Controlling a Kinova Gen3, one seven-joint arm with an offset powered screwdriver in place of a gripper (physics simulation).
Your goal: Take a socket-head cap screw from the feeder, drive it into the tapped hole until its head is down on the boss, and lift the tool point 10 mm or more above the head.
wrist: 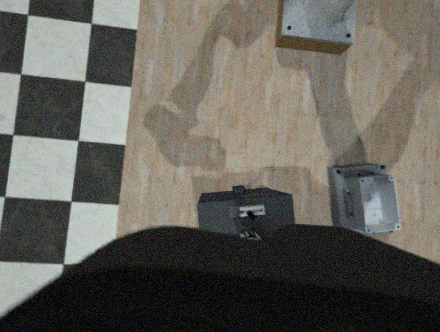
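The dark grey feeder box [217, 212] stands at the lower middle of the wrist view, with a small block on its back edge. A bright metal plate [245, 210] lies on its top, with a small black piece [251, 215] across it; whether that is a screw is too small to tell. A light grey metal housing [336, 200] with a raised open part and small dark corner holes stands at the right; which hole is the tapped one I cannot tell. A black rounded body [225, 285], part of my tool, covers the bottom and hides the feeder's near side. My tool point does not show.
A block with a grey metal top [320, 32] and yellow-brown sides stands at the upper right, cut by the view's edge. A black and white checkered surface [55, 50] runs down the left side. Arm shadows fall on the wood-grain top [270, 125].
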